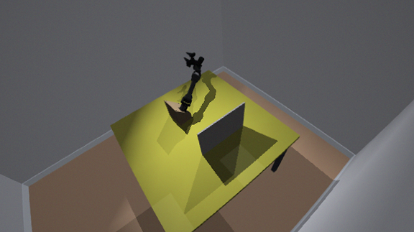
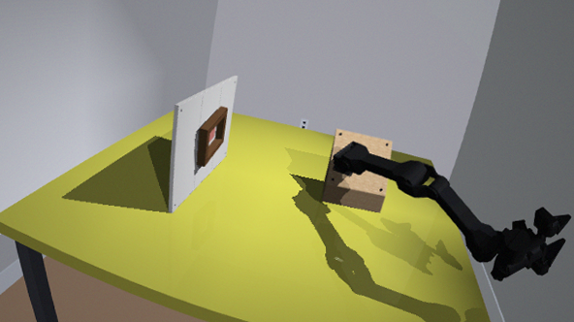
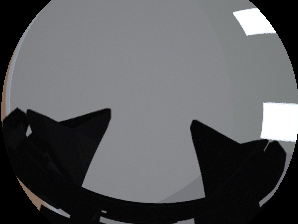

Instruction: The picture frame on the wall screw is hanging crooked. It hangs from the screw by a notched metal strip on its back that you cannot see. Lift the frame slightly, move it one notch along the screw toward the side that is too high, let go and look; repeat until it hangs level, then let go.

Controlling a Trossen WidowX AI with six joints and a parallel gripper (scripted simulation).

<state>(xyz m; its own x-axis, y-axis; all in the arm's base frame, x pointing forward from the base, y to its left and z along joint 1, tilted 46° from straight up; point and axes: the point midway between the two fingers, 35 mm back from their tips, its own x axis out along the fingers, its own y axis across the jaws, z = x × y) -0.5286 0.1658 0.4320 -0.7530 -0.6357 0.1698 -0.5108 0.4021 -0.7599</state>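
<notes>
The picture frame is 990 mm ahead of my gripper tip, 280 mm to the right of it and 100 mm below it. Also, from my gripper tip: wall panel: 1000 mm ahead, 280 mm to the right, 110 mm below.
</notes>
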